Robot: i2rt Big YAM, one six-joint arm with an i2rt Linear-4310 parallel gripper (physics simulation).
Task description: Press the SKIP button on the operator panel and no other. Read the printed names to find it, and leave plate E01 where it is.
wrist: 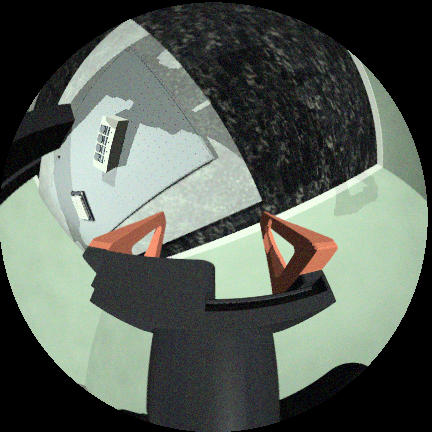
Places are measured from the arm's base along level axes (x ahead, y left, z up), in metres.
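Pixels of known places: gripper, fingertip midpoint: (212, 216).
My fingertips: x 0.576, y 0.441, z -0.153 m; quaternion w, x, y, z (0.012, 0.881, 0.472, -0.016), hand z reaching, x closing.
For each thing: its top centre in the pictures, then the offset to it from my fingertips. Level surfaces: height alone.
- operator panel at its top centre: (101, 144) dy -0.225, dx -0.252, dz -0.217 m
- small white plate with a dark edge, top centre: (79, 208) dy -0.630, dx -0.236, dz -0.247 m
- light grey perforated board at its surface level: dz -0.273 m
- paler grey speckled surface at its surface level: dz -0.286 m
The operator panel (117, 145) is a cream box with a dark side face and a column of several grey buttons, in the upper left of the wrist view. Its printed names are too small to read, so I cannot tell which button is SKIP. A small white plate with a dark edge (82, 206) lies below and left of it; it may be plate E01, but I cannot read its marking. My gripper (212, 216), with orange fingers, is open and empty. In the view it appears to the right of and below the panel, touching neither.
The panel and the white plate are on a light grey perforated board (165, 150), which lies on a paler grey speckled surface (225, 185). A black speckled surface (300, 110) with a white border extends to the right. A dark arm-like part (37, 135) shows at the left edge.
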